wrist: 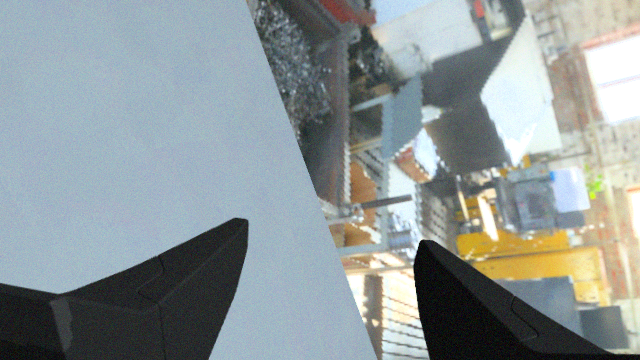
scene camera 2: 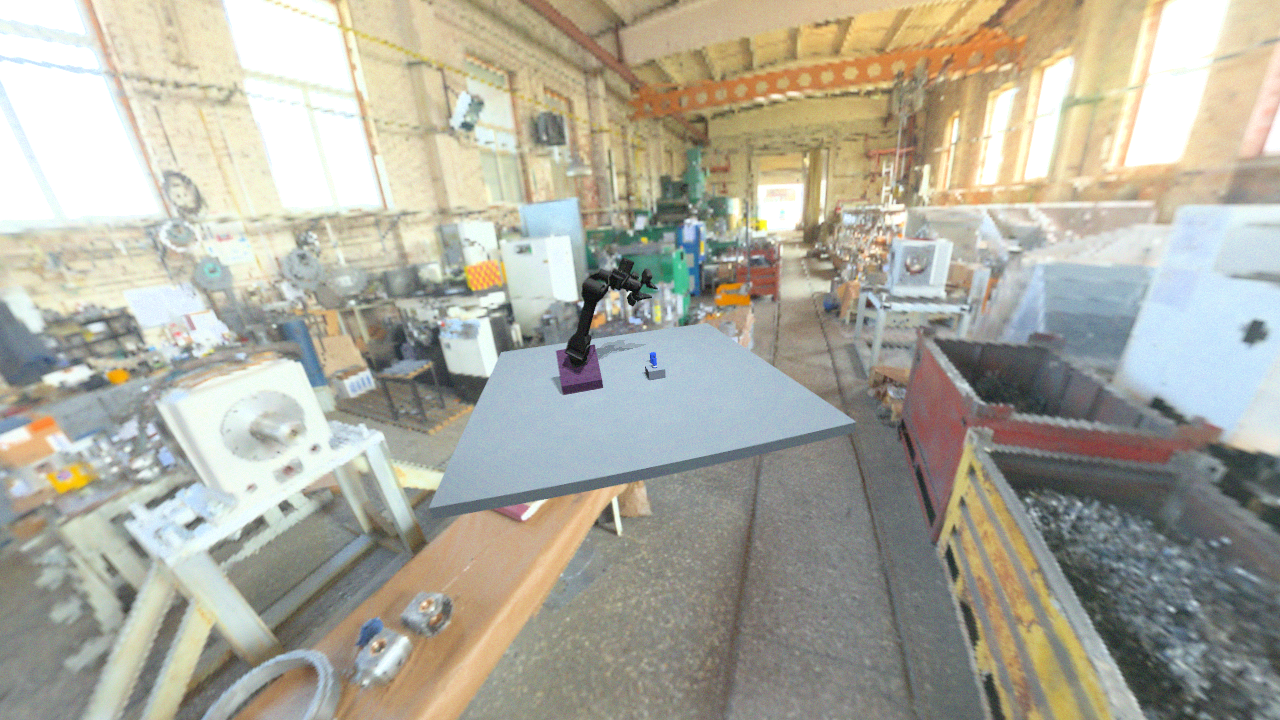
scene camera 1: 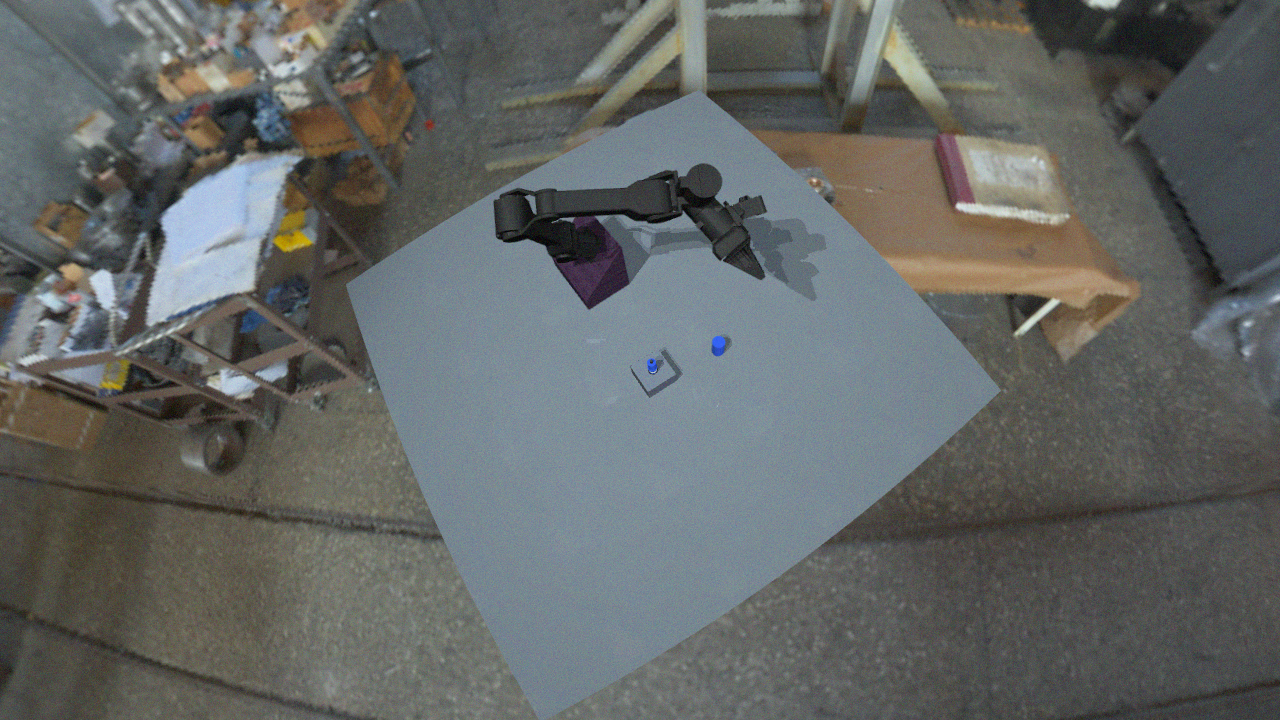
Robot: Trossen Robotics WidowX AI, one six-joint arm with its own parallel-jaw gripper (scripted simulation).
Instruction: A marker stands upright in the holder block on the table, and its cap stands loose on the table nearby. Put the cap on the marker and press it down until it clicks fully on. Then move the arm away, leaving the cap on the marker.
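Observation:
Visible: my gripper (scene camera 1: 762,276), also at (wrist: 332,243).

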